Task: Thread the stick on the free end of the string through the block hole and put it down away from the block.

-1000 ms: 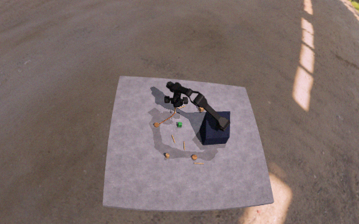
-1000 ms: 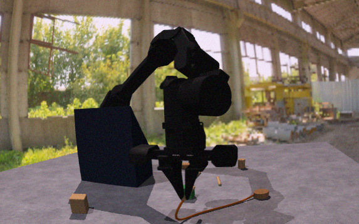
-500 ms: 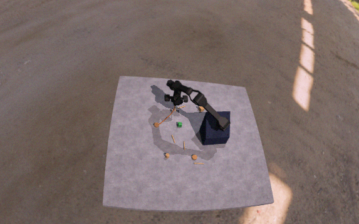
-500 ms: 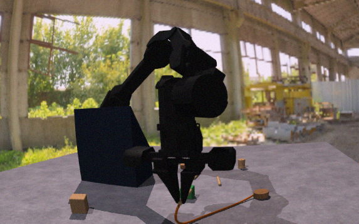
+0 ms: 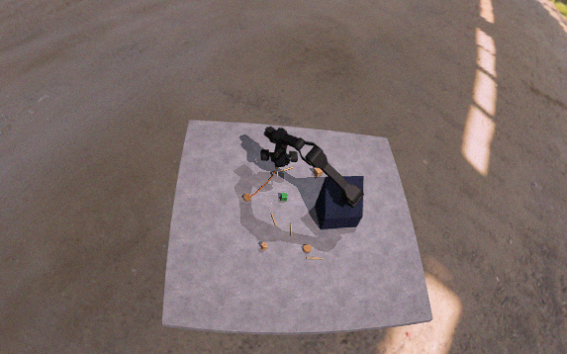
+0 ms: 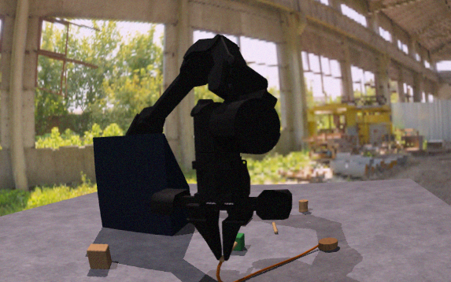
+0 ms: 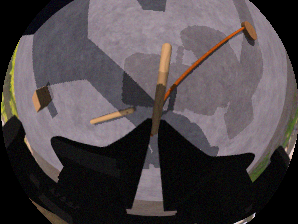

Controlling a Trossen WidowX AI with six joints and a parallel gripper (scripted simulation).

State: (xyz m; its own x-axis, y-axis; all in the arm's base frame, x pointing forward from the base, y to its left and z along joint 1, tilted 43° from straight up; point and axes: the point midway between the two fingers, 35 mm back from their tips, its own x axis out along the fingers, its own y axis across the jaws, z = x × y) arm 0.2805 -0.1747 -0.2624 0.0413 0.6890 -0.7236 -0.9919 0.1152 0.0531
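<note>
Now: gripper tip 1 cm past the green block, 17 cm to the right of it and 4 cm above it. From my gripper tip the other things lie so: round wooden button: 18 cm ahead, 16 cm to the left, 4 cm below; short wooden cylinder: 14 cm ahead, 45 cm to the left, 4 cm below; wooden block: 23 cm behind, 2 cm to the left, 3 cm below.
</note>
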